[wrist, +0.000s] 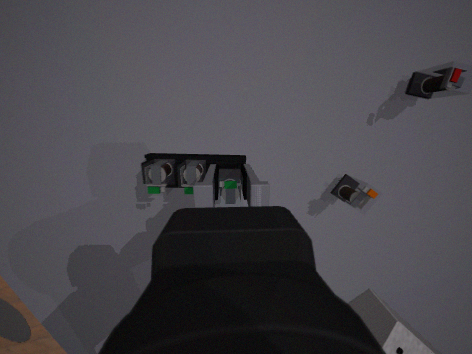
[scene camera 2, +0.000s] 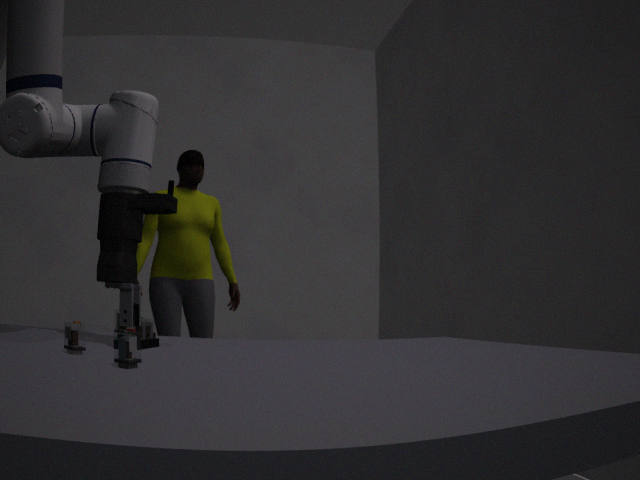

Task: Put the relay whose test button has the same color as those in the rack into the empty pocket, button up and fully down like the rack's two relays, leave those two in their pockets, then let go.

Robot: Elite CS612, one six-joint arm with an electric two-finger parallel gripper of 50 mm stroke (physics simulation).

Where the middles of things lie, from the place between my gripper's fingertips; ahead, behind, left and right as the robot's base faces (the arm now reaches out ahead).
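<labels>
The black rack (wrist: pixel 225 161) is there for me to see, 3 cm to the left of my hand, 2 cm below it and 1 cm ahead of it. I see the green-button relay (wrist: pixel 230 181) too, 1 cm behind my hand.
</labels>
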